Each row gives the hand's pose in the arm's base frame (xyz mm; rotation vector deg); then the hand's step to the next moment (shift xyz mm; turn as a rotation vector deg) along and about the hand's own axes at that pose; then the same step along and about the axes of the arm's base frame.
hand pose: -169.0 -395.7 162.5 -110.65 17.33 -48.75
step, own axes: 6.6 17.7 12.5 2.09 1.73 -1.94
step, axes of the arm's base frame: 15.7 -3.9 -15.8 0.45 -3.30 -0.01
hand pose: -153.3 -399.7 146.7 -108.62 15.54 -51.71
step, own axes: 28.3 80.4 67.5 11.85 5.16 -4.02
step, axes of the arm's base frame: 81.6 -9.0 -71.3 6.49 -11.68 2.18
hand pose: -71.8 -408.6 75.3 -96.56 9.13 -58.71
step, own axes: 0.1 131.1 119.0 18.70 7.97 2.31
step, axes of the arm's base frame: 131.9 35.2 -112.7 16.15 -12.10 3.39
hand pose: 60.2 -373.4 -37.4 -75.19 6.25 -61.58
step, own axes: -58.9 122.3 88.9 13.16 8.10 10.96
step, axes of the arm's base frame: 92.4 89.1 -99.3 18.52 -2.10 3.38
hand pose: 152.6 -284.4 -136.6 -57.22 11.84 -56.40
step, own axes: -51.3 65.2 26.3 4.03 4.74 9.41
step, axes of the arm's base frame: 24.4 66.9 -50.1 10.41 3.44 2.67
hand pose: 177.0 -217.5 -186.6 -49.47 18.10 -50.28
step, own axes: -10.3 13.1 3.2 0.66 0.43 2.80
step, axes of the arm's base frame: 2.5 14.1 -9.0 2.23 1.11 1.50
